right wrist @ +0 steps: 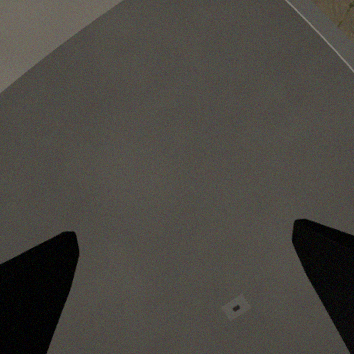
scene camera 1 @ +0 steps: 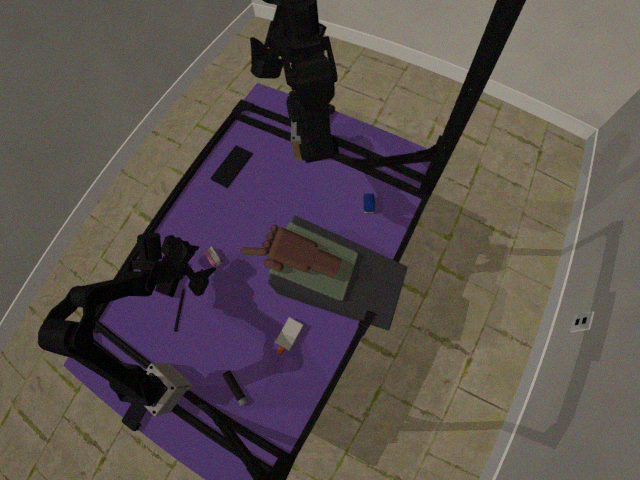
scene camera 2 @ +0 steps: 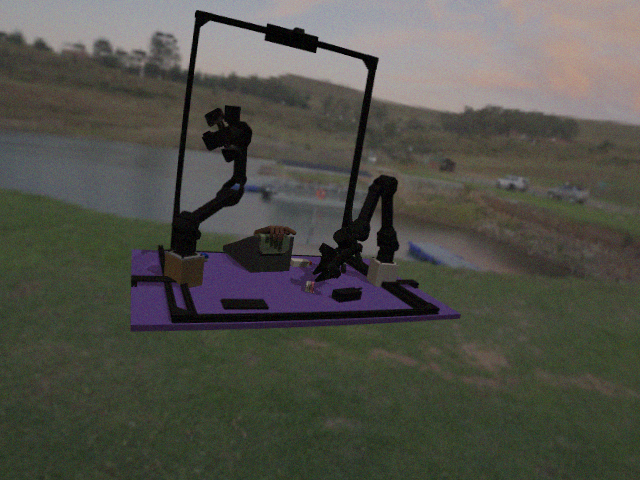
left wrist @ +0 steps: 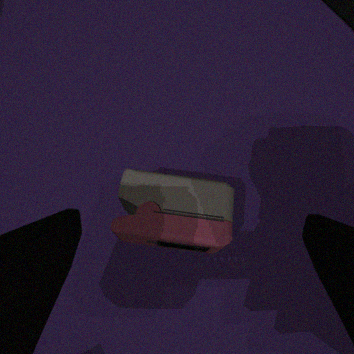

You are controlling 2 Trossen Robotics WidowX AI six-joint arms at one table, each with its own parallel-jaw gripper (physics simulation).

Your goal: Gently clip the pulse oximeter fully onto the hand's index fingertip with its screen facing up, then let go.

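Places are measured from the left arm's base along level axes (x right, y ahead, z up), in centimetres.
Pixels of known places: left gripper, fingertip midpoint: [scene camera 1: 207,258] [scene camera 2: 314,277] [left wrist: 194,223]; right gripper, fingertip midpoint: [right wrist: 186,236] [scene camera 1: 257,18] [scene camera 2: 216,137]; left arm's base, origin of the base link: [scene camera 1: 152,389] [scene camera 2: 384,261]; right arm's base, origin of the base link: [scene camera 2: 185,253].
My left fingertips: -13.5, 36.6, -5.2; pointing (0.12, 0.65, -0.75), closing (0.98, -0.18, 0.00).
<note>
For each thing: its top centre in the pictures, then the offset to it from my left fingertips, as dx, dy, dz.
- pulse oximeter, middle of its top: [left wrist: 174,205] [scene camera 1: 211,255] [scene camera 2: 310,283] -0.5, +1.4, -2.2
- white box, middle of its top: [scene camera 1: 287,336] [scene camera 2: 302,260] +32.2, -3.7, -2.6
- blue object, middle of its top: [scene camera 1: 369,201] +28.3, +42.5, -2.1
- black cylinder, middle of its top: [scene camera 1: 233,388] +29.0, -23.9, -2.6
- thin black stick, middle of its top: [scene camera 1: 179,308] +0.8, -17.0, -4.5
- flat black block, middle of its top: [scene camera 2: 244,303] [scene camera 1: 231,165] -17.7, +29.1, -4.6
The pulse oximeter [scene camera 1: 212,256] [scene camera 2: 309,286] [left wrist: 180,227] lies on its side on the purple table top, its pink and pale halves side by side. Its dark screen shows at the pink half's edge, facing sideways. My left gripper [scene camera 1: 204,259] [scene camera 2: 319,263] [left wrist: 194,223] is open and low above it; in the left wrist view it appears between the spread fingers, untouched. The brown hand [scene camera 1: 293,248] [scene camera 2: 276,230] rests palm down on a padded stand, its index finger [scene camera 1: 252,251] pointing towards the oximeter, bare. My right gripper [scene camera 2: 208,128] [right wrist: 186,236] is open, empty and raised high.
The dark grey wedge stand [scene camera 1: 381,279] [scene camera 2: 271,264] bears the hand. Around it lie a white box [scene camera 1: 290,332] with an orange end, a blue object [scene camera 1: 369,202], a black cylinder [scene camera 1: 234,386], a thin black stick [scene camera 1: 179,311] and a flat black block [scene camera 1: 231,166] [scene camera 2: 244,303].
</note>
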